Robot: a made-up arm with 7 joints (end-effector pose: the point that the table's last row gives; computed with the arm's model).
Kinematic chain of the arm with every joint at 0, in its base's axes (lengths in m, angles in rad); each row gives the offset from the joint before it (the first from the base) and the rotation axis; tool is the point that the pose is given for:
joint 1: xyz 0 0 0.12 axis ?
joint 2: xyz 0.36 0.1 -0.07 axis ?
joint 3: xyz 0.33 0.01 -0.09 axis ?
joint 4: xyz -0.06 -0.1 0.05 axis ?
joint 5: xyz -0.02 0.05 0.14 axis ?
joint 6: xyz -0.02 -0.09 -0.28 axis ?
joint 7: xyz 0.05 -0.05 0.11 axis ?
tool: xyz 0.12 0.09 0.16
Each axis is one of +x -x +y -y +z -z.
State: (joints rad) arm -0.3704 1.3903 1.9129 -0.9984 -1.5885 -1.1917 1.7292
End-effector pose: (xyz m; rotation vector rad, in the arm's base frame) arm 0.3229 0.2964 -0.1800 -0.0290 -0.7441 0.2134
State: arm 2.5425 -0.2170 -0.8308 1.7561 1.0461 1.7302 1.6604
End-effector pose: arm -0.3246 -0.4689 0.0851 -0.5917 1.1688 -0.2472
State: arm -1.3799 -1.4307 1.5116 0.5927 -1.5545 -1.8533 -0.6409
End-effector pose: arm -0.0208 0.5388 0.2879 -0.4964 -1.5475 -2.5955
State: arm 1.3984 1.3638 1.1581 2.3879 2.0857 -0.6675 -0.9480
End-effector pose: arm -0.0880 -0.3266 -0.1505 -1.0662 -0.4933 -0.8510
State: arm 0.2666 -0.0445 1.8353 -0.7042 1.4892 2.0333 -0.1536
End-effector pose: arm 0.5043 -0.1998 -0.0411 0.8639 -0.1027 1.8907
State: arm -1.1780 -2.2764 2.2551 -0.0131 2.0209 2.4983 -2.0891
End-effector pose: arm 0.2879 0.3048 0.4656 2.2341 -0.1859 -0.0097
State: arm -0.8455 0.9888 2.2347 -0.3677 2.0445 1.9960 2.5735
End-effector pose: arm 0.2150 0.2593 -0.4594 -0.6366 1.1657 0.3189
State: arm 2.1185 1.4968 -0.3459 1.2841 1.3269 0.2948 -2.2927
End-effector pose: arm -0.3345 -0.5711 -0.1553 0.4231 -0.1470 2.3075
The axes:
joint 1: -z
joint 2: +y
joint 3: +x
joint 4: +z
joint 5: -x
joint 6: +z
joint 7: -z

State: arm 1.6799 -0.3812 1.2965 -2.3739 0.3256 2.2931 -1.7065
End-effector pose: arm -0.1739 -0.5576 0.1209 -0.2245 -1.4500 0.3918
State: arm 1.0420 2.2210 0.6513 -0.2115 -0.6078 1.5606 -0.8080
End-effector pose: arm 0.1310 -0.2629 -0.0787 1.5847 -0.5968 -0.5303
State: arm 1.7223 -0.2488 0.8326 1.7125 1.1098 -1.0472 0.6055
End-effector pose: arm -0.3580 -0.6153 0.2894 -0.4340 -1.8036 -1.5872
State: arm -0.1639 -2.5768 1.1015 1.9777 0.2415 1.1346 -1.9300
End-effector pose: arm 0.1185 -0.1344 0.3724 1.7515 -1.2351 0.9600
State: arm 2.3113 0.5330 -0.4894 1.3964 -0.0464 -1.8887 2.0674
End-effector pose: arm -0.5694 -0.4438 0.1117 0.5945 -0.5549 1.4592
